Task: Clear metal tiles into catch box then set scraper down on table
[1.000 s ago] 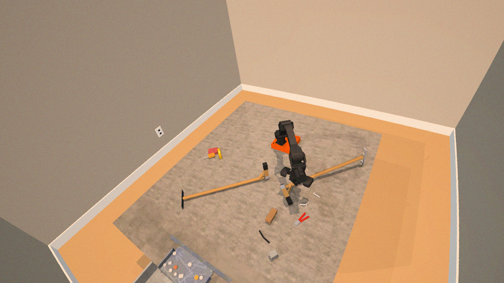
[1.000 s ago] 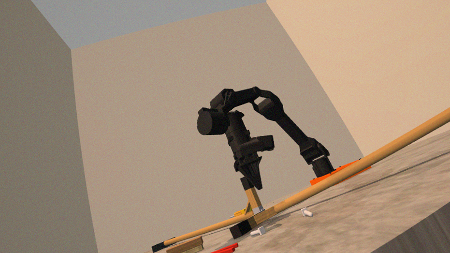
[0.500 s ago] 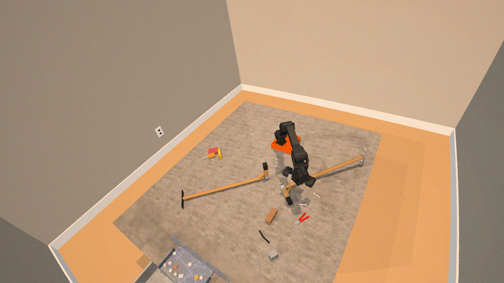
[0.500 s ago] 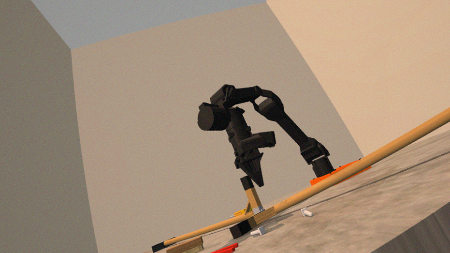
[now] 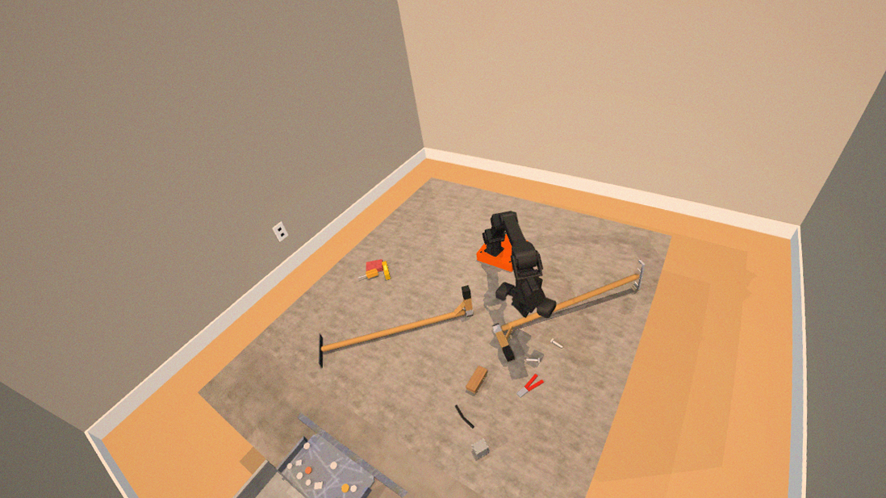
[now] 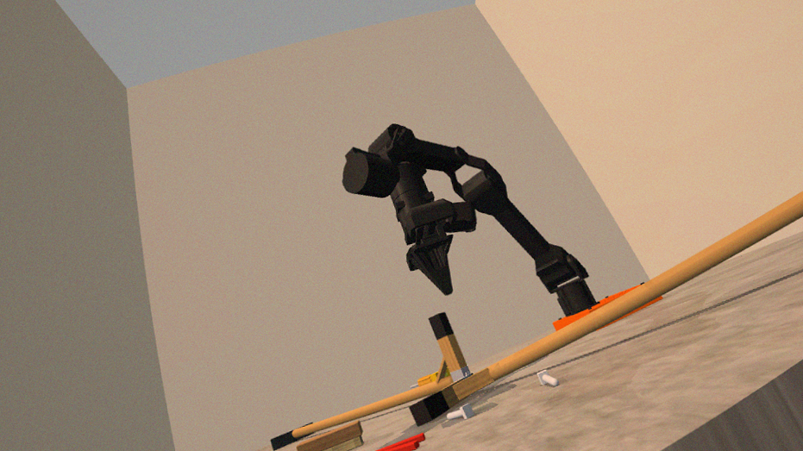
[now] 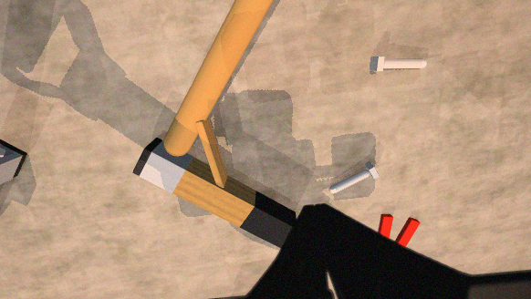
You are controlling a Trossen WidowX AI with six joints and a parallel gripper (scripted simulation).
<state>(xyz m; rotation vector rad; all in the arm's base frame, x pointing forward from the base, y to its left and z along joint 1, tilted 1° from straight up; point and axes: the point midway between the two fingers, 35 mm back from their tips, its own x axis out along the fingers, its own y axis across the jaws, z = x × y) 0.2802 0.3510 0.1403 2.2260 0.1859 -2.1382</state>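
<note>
Right now the long scraper is 26 cm ahead of my gripper tip, 40 cm to the right of it and 8 cm below it. The rest, counted from my gripper tip: wooden block: 23 cm ahead, 3 cm to the right, 13 cm below; grey cube: 39 cm ahead, 11 cm to the left, 12 cm below; black strip: 35 cm ahead, 1 cm to the left, 14 cm below.
</note>
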